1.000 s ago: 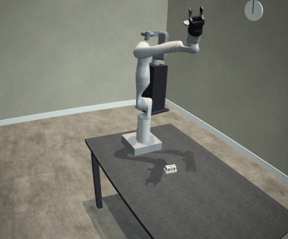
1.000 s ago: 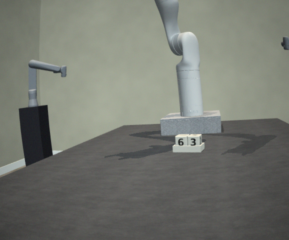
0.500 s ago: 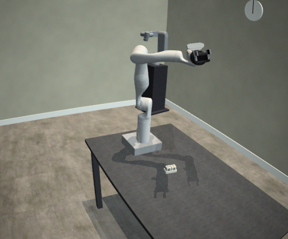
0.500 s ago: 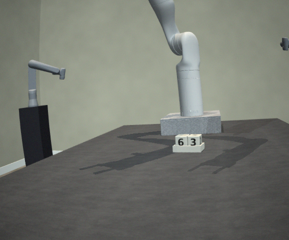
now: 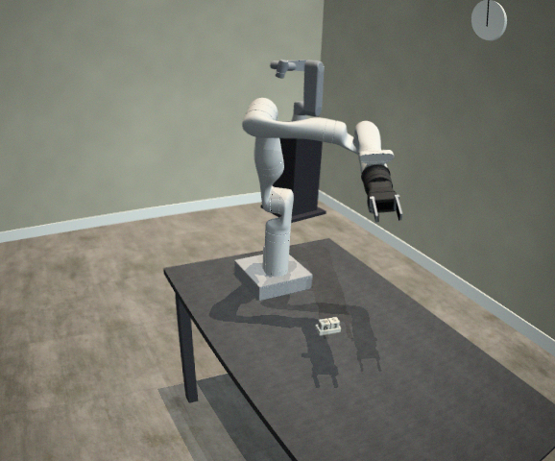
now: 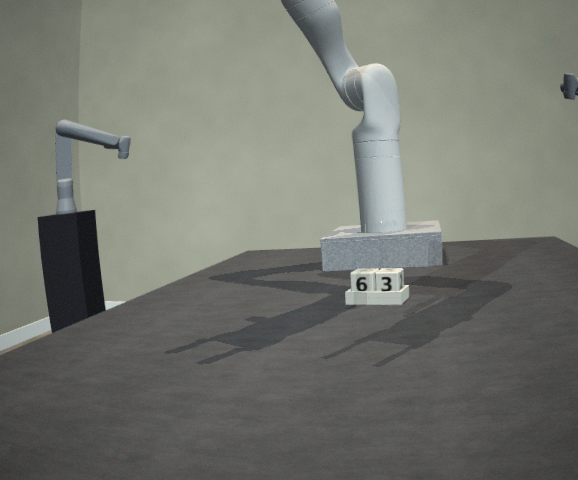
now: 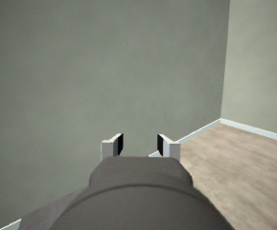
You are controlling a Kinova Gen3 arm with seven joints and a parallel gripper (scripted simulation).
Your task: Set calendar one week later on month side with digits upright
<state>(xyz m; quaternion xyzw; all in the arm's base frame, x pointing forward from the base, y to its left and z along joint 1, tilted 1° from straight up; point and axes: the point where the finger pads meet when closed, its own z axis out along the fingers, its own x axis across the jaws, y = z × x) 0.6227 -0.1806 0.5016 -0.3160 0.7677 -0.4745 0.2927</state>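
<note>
My gripper is now 280 mm past the white tray, 140 mm to the right of it and 550 mm above it.
</note>
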